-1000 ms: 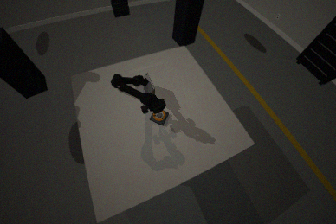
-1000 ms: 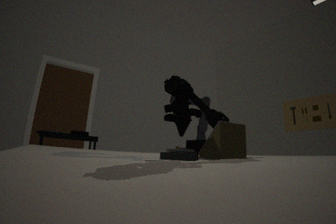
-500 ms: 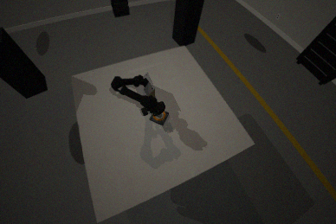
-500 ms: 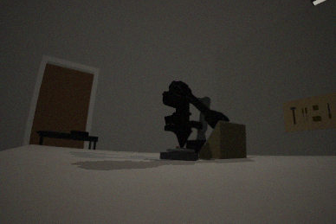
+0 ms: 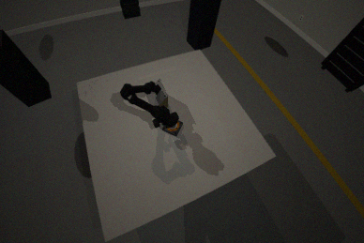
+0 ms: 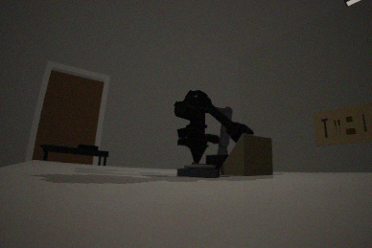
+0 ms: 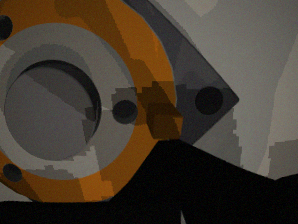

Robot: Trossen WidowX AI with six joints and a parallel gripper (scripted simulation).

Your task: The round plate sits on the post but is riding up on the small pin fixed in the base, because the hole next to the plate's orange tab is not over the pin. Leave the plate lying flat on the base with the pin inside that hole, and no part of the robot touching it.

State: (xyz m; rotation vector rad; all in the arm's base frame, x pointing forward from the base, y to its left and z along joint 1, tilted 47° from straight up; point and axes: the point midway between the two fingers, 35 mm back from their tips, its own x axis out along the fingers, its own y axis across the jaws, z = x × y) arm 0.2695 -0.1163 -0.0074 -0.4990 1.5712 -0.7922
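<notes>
My gripper tip is 20 mm short of the orange round plate and 20 mm to the right of it.
</notes>
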